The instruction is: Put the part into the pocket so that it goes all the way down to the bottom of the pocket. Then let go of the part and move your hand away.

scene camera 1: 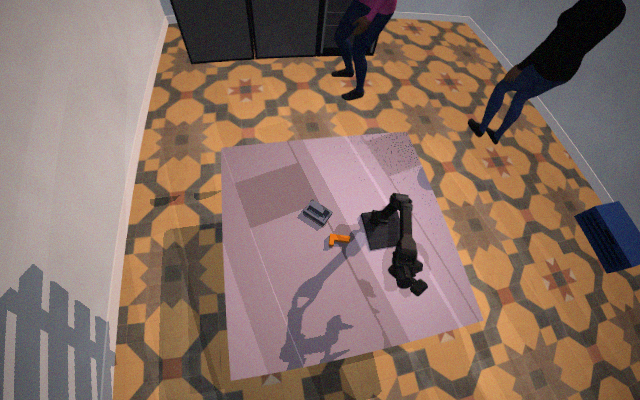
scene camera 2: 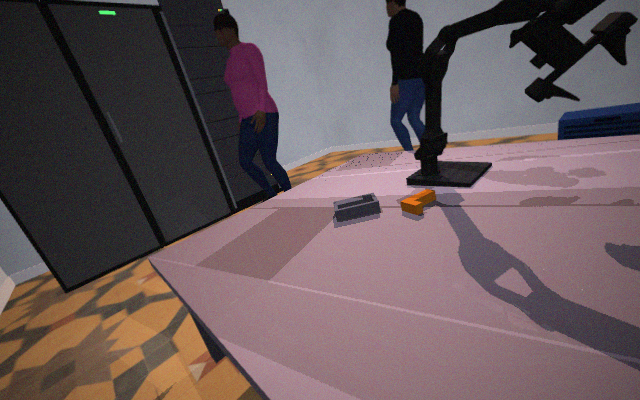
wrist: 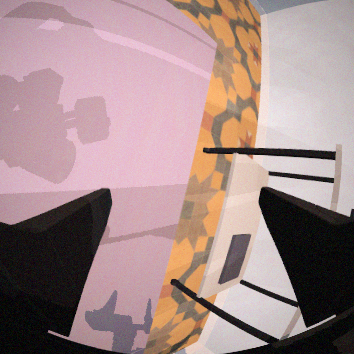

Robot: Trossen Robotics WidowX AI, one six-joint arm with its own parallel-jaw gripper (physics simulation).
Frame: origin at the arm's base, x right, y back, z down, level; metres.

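Seen in the pictures: gripper, fingertip midpoint: (scene camera 1: 411,288) (scene camera 2: 600,83) (wrist: 186,195); arm's base, link origin: (scene camera 1: 375,220) (scene camera 2: 429,172).
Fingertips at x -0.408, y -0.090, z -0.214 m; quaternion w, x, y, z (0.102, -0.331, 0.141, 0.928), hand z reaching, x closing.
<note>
Pixels of each thing's top centre, then the offset from my fingertips to it. Level surfaces: height alone.
- orange L-shaped part, top centre: (scene camera 2: 421,196) (scene camera 1: 339,240) dx +0.369, dy -0.152, dz +0.208 m
- grey block, top centre: (scene camera 2: 354,201) (scene camera 1: 318,210) dx +0.567, dy -0.202, dz +0.201 m
- pink table, surface height: dz +0.238 m
The orange L-shaped part (scene camera 1: 341,238) (scene camera 2: 419,201) lies flat on the table, between the arm's base and the grey block. The grey block (scene camera 1: 315,219) (scene camera 2: 358,213) has the pocket in its top and sits a short way from the part, apart from it. In scene camera 2 it stands left of the part. My gripper (scene camera 2: 601,81) (wrist: 186,195) is open and empty, with its fingers wide apart. It is raised well above the table, far to the side of both the part and the block. Neither shows in the wrist view.
The pink table (scene camera 1: 270,260) (scene camera 2: 300,320) carries the arm's dark base plate (scene camera 1: 380,235) (scene camera 2: 465,175) close to the part. Two people stand behind the table, near dark cabinets (scene camera 1: 220,30) (scene camera 2: 65,150). A blue box (scene camera 1: 612,235) (scene camera 2: 595,125) is on the floor beyond the table.
</note>
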